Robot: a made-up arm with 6 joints. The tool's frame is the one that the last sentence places.
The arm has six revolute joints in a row. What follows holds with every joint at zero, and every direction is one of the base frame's.
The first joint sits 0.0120 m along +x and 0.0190 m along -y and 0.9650 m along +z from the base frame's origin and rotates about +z.
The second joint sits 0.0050 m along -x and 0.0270 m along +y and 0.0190 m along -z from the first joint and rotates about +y.
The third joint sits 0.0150 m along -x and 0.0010 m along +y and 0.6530 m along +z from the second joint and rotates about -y.
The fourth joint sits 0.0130 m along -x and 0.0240 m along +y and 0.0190 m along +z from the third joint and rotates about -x.
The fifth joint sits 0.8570 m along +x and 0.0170 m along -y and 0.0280 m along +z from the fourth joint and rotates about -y.
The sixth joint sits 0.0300 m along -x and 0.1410 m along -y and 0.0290 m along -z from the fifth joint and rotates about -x.
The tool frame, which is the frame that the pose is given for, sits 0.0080 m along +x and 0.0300 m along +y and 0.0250 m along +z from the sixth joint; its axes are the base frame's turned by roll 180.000, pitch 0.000 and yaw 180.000 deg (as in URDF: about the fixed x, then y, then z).
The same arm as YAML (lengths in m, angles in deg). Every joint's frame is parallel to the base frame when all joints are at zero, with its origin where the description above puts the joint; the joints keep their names.
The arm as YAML. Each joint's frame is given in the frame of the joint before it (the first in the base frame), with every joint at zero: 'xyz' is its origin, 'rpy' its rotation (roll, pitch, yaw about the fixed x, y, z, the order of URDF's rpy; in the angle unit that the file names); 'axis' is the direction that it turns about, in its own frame. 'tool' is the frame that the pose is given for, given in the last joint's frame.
units:
  length: m
  angle: deg
joints:
  - name: joint 1
    type: revolute
    origin:
      xyz: [0.012, -0.019, 0.965]
      rpy: [0.0, 0.0, 0.0]
    axis: [0.0, 0.0, 1.0]
  - name: joint 2
    type: revolute
    origin:
      xyz: [-0.005, 0.027, -0.019]
      rpy: [0.0, 0.0, 0.0]
    axis: [0.0, 1.0, 0.0]
  - name: joint 3
    type: revolute
    origin:
      xyz: [-0.015, 0.001, 0.653]
      rpy: [0.0, 0.0, 0.0]
    axis: [0.0, -1.0, 0.0]
  - name: joint 4
    type: revolute
    origin:
      xyz: [-0.013, 0.024, 0.019]
      rpy: [0.0, 0.0, 0.0]
    axis: [-1.0, 0.0, 0.0]
  - name: joint 5
    type: revolute
    origin:
      xyz: [0.857, -0.017, 0.028]
      rpy: [0.0, 0.0, 0.0]
    axis: [0.0, -1.0, 0.0]
  - name: joint 6
    type: revolute
    origin:
      xyz: [-0.03, -0.141, -0.029]
      rpy: [0.0, 0.0, 0.0]
    axis: [-1.0, 0.0, 0.0]
tool:
  origin:
    xyz: [0.008, 0.03, 0.025]
    rpy: [180.0, 0.0, 180.0]

